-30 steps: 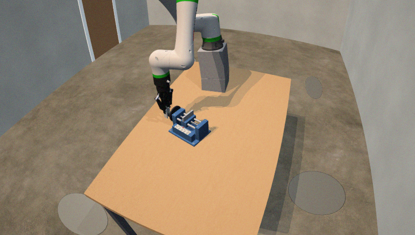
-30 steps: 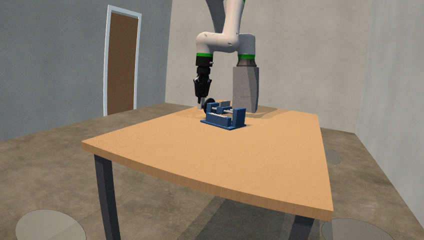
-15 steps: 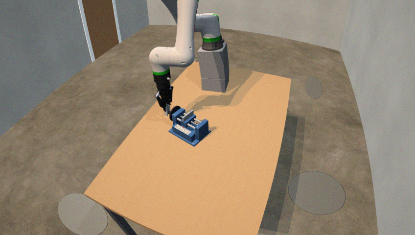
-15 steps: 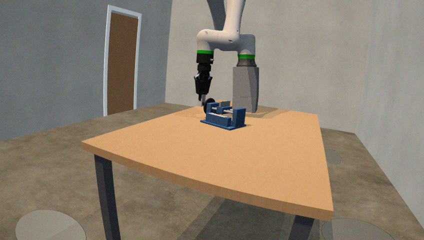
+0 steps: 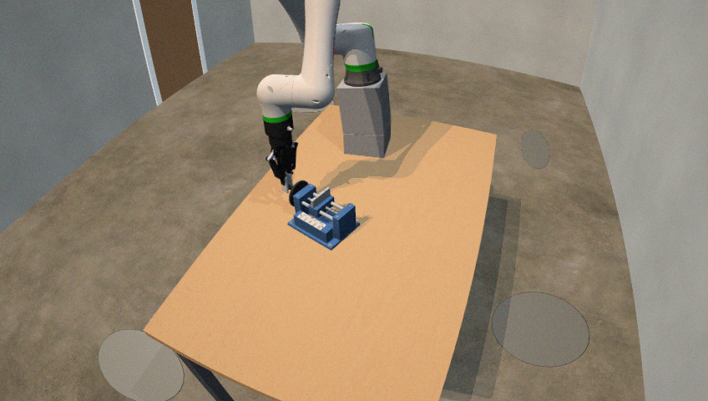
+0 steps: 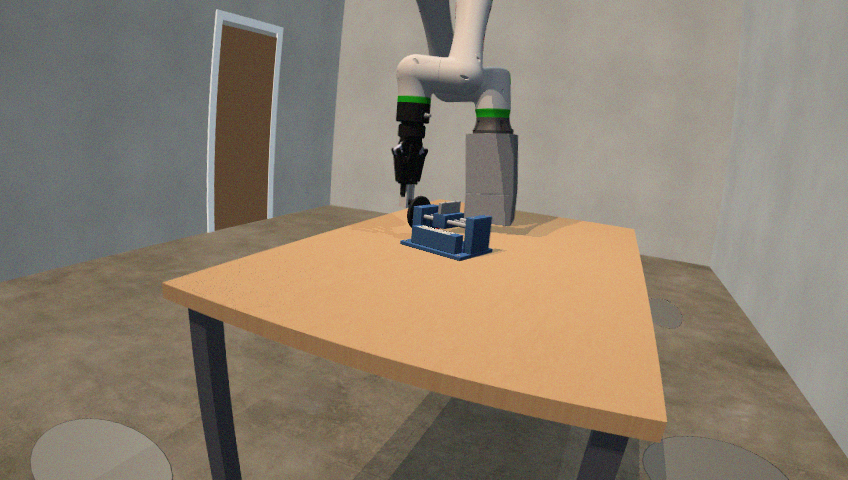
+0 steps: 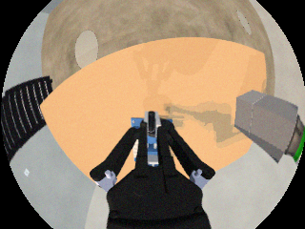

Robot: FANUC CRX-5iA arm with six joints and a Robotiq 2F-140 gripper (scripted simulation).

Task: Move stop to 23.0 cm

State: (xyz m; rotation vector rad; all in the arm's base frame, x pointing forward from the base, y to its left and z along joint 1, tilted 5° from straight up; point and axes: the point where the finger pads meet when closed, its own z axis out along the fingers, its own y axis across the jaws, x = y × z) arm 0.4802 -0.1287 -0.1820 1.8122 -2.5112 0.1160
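Now: the black handwheel 20 mm to the left of my hand and 20 mm below it. The rest, counted from my hand: grey stop plate 40 mm ahead, 130 mm to the left, 30 mm below.
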